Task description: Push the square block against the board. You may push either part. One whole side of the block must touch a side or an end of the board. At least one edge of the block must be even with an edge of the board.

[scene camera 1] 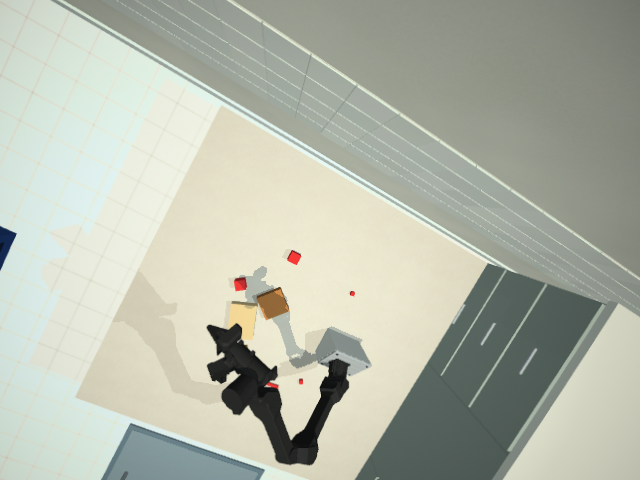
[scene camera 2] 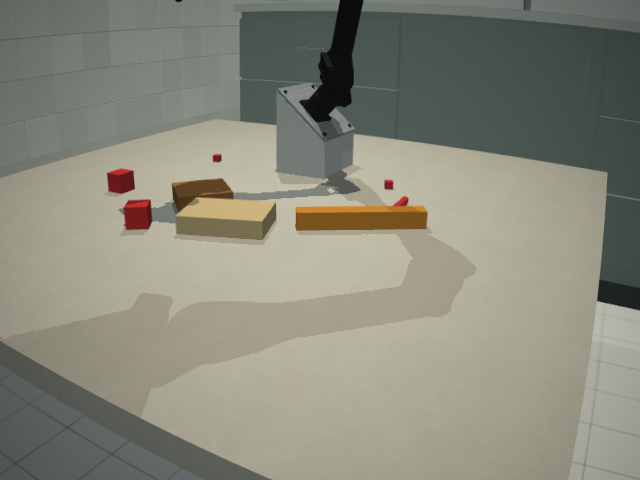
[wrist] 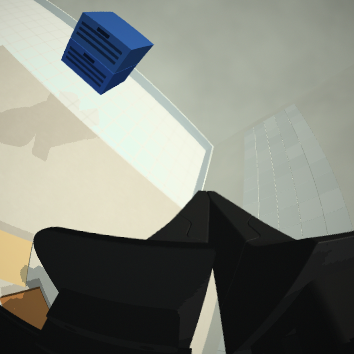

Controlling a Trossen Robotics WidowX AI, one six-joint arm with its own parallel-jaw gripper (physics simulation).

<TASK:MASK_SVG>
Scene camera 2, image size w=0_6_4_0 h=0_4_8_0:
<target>brown square block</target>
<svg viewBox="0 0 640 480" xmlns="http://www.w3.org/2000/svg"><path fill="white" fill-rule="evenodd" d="M233 191L223 178L172 183L173 200L178 212L184 209L196 197L233 199Z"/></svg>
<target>tan block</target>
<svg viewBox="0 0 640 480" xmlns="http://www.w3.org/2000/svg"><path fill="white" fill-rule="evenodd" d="M175 216L176 234L263 240L276 220L276 202L196 197Z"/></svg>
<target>long orange board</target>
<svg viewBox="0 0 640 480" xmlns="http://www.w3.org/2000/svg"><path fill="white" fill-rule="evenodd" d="M296 207L296 231L426 229L428 211L424 206Z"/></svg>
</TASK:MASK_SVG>
